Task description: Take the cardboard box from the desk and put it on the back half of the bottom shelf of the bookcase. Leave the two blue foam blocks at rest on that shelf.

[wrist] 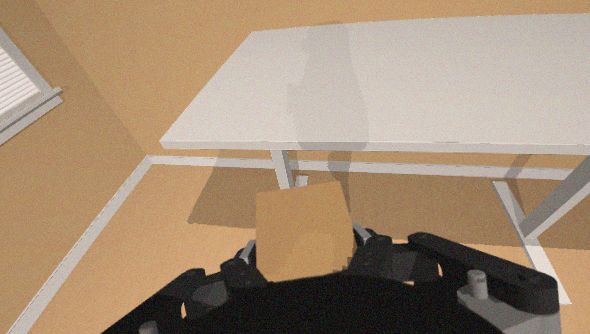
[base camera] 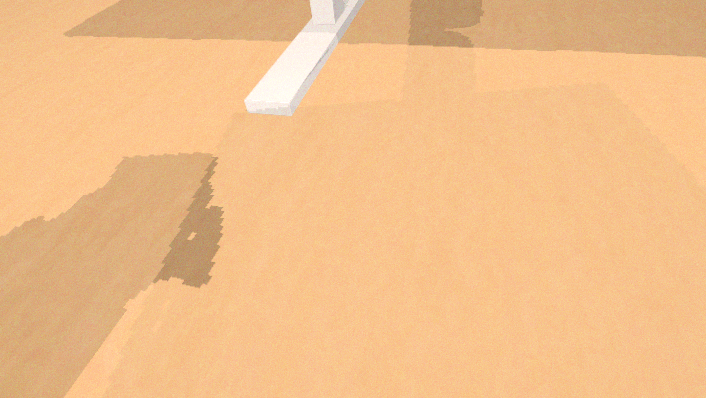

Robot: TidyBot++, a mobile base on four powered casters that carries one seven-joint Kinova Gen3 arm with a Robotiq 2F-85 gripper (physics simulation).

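Frame: origin at the arm's base, x ahead, y left, z up, level; centimetres.
Seen in the pictures: gripper, between the fingertips: (wrist: 305, 245).
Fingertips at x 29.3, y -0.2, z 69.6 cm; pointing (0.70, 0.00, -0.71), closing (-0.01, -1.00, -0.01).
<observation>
Pixels of each thing's top centre, then the offset from my fingertips to it. "spot": a spot on its surface instead. Level surfaces: height alone.
- cardboard box, centre of its top: (wrist: 304, 244) dy +0.0, dx -1.0, dz +2.2 cm
- white desk, height of its surface: dz -14.3 cm
- window with blinds, a spot on its surface: (wrist: 17, 82) spot: dy +129.8, dx +116.1, dz -15.7 cm
- wooden floor, height of its surface: dz -109.3 cm
The cardboard box (wrist: 304, 232) is held between the two fingers of my gripper (wrist: 305, 245) at the lower middle of the wrist view. My gripper is shut on it, and the box's brown face is slightly tilted in that view. The white desk (wrist: 425, 85) shows beyond the box, with its near edge above the box in the picture. In the base camera view a white foot of the desk (base camera: 292, 70) stands on the floor at the top. The bookcase and the two blue foam blocks do not show in either view.
Desk legs (wrist: 282, 169) and a foot (wrist: 537, 257) stand below the desk top. A white baseboard (wrist: 95, 230) runs along the walls, and a window with blinds (wrist: 17, 82) is at the left. Shadows lie on the wooden floor (base camera: 400, 250).
</observation>
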